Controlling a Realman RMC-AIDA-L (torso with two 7-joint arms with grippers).
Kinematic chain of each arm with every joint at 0, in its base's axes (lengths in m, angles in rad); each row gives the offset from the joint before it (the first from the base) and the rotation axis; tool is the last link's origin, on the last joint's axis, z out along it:
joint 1: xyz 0 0 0.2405 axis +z
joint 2: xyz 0 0 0 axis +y
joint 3: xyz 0 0 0.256 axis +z
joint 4: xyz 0 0 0 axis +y
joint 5: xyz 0 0 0.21 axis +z
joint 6: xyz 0 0 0 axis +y
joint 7: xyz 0 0 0.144 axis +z
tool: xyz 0 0 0
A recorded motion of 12 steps. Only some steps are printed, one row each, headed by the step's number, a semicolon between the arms.
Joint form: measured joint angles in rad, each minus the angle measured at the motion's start. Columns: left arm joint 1, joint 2, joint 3, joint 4, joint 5, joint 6, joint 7; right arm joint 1, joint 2, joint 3, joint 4, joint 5, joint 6, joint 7.
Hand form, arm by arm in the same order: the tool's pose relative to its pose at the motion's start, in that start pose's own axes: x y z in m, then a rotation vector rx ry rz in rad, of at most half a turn. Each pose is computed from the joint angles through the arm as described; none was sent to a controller.
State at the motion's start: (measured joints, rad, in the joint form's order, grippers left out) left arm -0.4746 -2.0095 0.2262 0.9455 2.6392 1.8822 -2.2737; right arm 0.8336 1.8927 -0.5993 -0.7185 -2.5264 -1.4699 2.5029
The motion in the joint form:
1: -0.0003 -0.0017 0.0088 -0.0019 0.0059 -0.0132 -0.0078; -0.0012 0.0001 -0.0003 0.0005 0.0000 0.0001 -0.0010
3: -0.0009 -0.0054 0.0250 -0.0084 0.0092 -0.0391 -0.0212; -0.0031 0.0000 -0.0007 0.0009 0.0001 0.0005 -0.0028
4: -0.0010 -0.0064 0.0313 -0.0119 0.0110 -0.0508 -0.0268; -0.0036 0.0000 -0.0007 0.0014 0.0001 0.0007 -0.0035
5: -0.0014 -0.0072 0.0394 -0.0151 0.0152 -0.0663 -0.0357; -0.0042 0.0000 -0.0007 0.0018 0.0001 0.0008 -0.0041
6: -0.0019 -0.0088 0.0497 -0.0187 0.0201 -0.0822 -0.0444; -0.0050 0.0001 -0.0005 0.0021 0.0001 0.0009 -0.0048
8: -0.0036 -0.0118 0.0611 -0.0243 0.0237 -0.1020 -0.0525; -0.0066 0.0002 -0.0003 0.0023 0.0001 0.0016 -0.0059
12: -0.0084 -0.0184 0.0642 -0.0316 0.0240 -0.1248 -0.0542; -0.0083 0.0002 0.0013 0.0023 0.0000 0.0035 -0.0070
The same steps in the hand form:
1: 0.0003 -0.0013 0.0017 0.0125 -0.0046 -0.0062; 0.0005 -0.0004 0.0001 0.0002 0.0008 0.0002
3: 0.0013 -0.0030 0.0056 0.0292 -0.0080 -0.0155; 0.0012 -0.0011 0.0001 0.0010 0.0013 0.0002
4: 0.0017 -0.0039 0.0071 0.0370 -0.0088 -0.0200; 0.0015 -0.0013 0.0001 0.0011 0.0016 0.0002
5: 0.0024 -0.0054 0.0086 0.0500 -0.0099 -0.0269; 0.0017 -0.0015 0.0002 0.0011 0.0019 0.0004
6: 0.0029 -0.0067 0.0106 0.0631 -0.0135 -0.0326; 0.0021 -0.0017 0.0002 0.0012 0.0021 0.0008
8: 0.0038 -0.0078 0.0138 0.0756 -0.0159 -0.0368; 0.0026 -0.0023 0.0002 0.0019 0.0019 0.0014
12: 0.0055 -0.0080 0.0184 0.0809 -0.0096 -0.0367; 0.0029 -0.0031 0.0000 0.0031 -0.0004 0.0028

